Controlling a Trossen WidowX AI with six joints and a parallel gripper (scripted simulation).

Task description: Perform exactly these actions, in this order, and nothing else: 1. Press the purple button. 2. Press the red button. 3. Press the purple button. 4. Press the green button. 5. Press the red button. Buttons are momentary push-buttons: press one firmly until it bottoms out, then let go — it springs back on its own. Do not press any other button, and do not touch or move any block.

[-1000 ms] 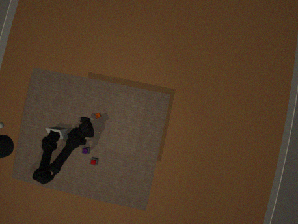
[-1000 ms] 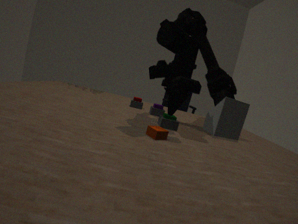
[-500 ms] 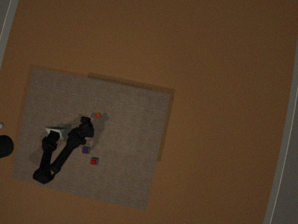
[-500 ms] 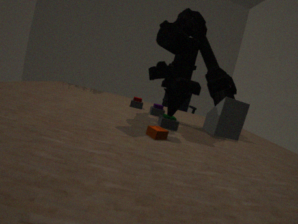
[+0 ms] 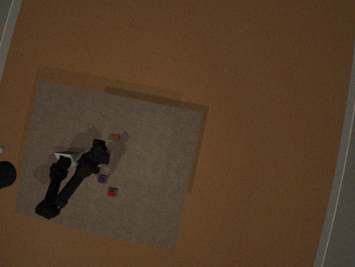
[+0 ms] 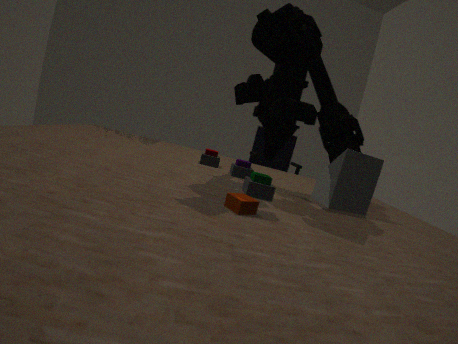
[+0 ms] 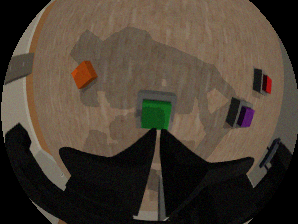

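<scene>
The green button lies 30 mm below my gripper tip. From my gripper tip the other things lie so: red button: 110 mm ahead, 210 mm to the right, 30 mm below; then orange block: 40 mm ahead, 120 mm to the left, 60 mm below; then purple button: 30 mm ahead, 150 mm to the right, 30 mm below.
</scene>
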